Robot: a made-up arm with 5 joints. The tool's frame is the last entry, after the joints.
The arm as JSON. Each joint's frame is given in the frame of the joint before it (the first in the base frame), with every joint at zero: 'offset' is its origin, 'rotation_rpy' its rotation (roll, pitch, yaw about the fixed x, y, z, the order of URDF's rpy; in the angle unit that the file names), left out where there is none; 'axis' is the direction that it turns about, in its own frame. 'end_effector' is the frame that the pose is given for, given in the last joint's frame.
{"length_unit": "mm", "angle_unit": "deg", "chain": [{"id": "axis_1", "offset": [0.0, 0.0, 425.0], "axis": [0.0, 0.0, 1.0]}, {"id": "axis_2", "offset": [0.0, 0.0, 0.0], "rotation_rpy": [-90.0, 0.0, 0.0], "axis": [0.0, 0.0, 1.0]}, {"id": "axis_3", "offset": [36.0, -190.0, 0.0], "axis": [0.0, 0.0, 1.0]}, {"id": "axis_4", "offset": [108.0, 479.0, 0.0], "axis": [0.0, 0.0, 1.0]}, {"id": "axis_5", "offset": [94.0, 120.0, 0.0], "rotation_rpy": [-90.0, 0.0, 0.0], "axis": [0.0, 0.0, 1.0]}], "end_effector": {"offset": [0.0, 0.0, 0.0]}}
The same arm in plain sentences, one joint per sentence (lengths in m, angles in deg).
The arm has five revolute joints in a row. What follows holds with every joint at zero, and every direction is one of the base frame's.
The first joint sits 0.4250 m along +z from the base frame's origin and rotates about +z.
The second joint sits at the same point as the first joint and rotates about +y.
The third joint sits 0.0360 m along +x and 0.1900 m along +z from the second joint and rotates about +y.
The fourth joint sits 0.1080 m along +x and 0.4790 m along -z from the third joint and rotates about +y.
The fifth joint sits 0.0940 m along +x and 0.1200 m along -z from the fourth joint and rotates about -z.
The tool frame, which is the frame that the pose is given for, sits at the same point as the fifth joint; its axes are the base frame's turned by roll 180.00, pitch 0.00 and yaw 0.00 deg (as in URDF: about the fixed x, then y, then z).

